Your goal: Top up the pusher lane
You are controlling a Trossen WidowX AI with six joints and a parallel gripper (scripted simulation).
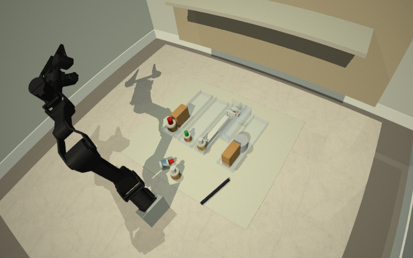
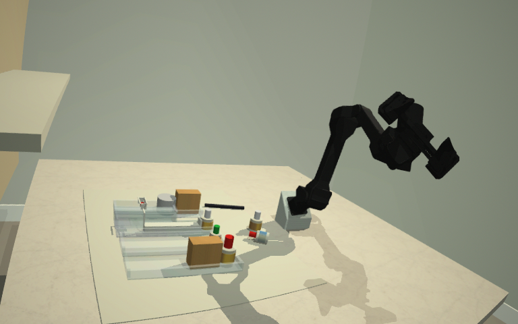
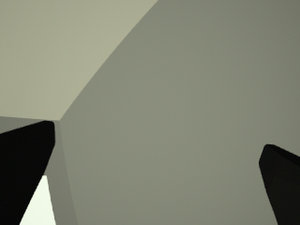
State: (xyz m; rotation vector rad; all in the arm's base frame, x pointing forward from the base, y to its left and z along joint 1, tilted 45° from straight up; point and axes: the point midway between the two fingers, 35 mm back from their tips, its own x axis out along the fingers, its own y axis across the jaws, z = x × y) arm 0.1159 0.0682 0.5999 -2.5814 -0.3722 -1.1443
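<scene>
The pusher plate is 51 cm to the right of my gripper tip, 41 cm below it and 27 cm ahead of it. Round my gripper tip: red mark (52 cm to the right, 38 cm below, 34 cm ahead); then clear sprung lane (51 cm to the right, 44 cm below, 31 cm ahead); then black bar (64 cm to the right, 45 cm below, 3 cm ahead).
</scene>
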